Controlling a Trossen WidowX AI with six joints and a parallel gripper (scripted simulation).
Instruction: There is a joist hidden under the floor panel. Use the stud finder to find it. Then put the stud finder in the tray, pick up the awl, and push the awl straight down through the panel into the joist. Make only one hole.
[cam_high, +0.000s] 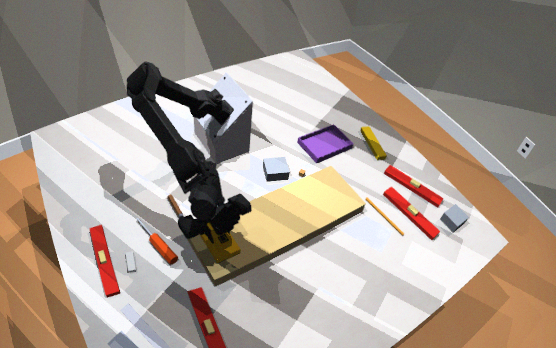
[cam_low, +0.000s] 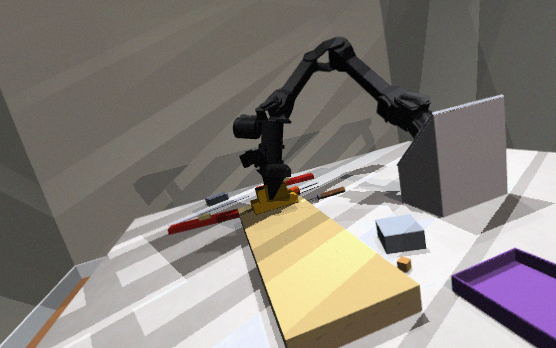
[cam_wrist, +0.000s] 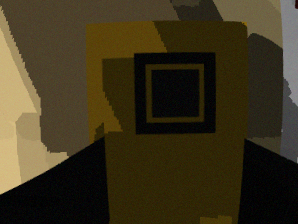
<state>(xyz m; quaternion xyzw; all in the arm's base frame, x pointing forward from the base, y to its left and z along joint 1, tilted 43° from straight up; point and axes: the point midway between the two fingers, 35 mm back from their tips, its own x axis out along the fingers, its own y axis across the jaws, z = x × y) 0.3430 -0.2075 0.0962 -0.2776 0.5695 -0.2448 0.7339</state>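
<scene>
Right now the purple tray is 540 mm to the left of my gripper tip, 180 mm behind it and 50 mm below it. From my gripper tip the other things lie so: yellow stud finder (20 mm above, 10 mm ahead); awl (170 mm behind, 60 mm below, 40 mm to the right); orange-handled screwdriver (150 mm to the right, 150 mm behind, 50 mm below).
</scene>
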